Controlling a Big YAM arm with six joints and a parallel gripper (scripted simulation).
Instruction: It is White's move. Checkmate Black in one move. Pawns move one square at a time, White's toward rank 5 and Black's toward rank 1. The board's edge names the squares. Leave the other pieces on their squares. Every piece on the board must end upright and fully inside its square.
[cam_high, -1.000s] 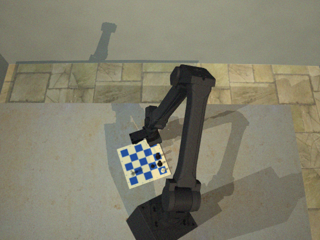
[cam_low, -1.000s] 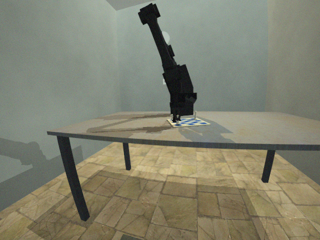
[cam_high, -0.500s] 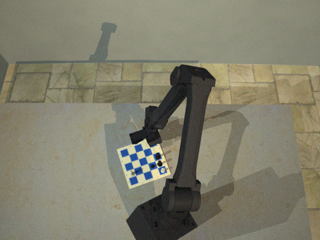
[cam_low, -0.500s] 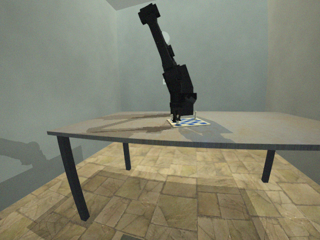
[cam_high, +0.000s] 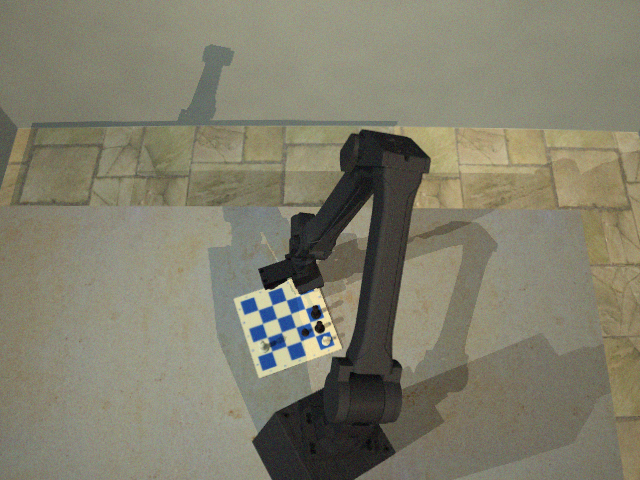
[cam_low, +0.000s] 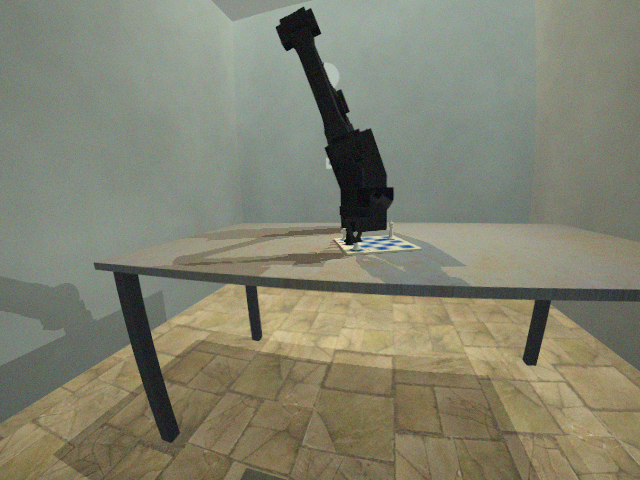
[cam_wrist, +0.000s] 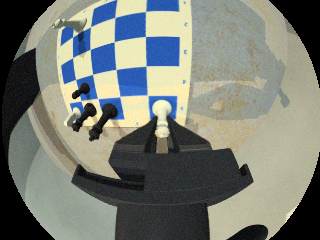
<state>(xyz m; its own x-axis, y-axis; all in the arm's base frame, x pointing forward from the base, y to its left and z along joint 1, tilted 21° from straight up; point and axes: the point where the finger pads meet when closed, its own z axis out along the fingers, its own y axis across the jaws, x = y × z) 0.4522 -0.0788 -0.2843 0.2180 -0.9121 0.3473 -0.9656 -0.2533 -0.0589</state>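
Right now the chessboard is 9 cm behind my hand, 6 cm to the left of it and 3 cm below it.
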